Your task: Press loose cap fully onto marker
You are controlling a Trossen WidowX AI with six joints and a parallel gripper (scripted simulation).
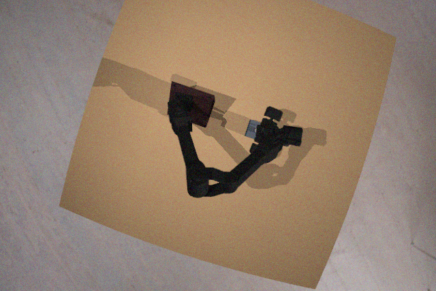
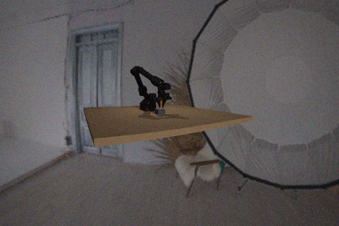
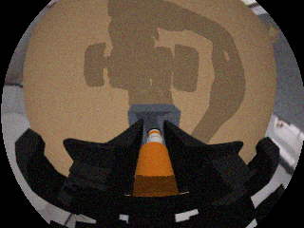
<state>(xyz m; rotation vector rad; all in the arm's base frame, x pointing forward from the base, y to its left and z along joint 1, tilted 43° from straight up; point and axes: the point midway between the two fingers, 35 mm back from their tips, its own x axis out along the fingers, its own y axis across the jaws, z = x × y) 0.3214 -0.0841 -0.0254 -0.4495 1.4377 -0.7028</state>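
Now: gripper tip 2 cm past the orange cap and 5 cm below it. Also, from my gripper tip: grey holder block: 3 cm behind, 4 cm below.
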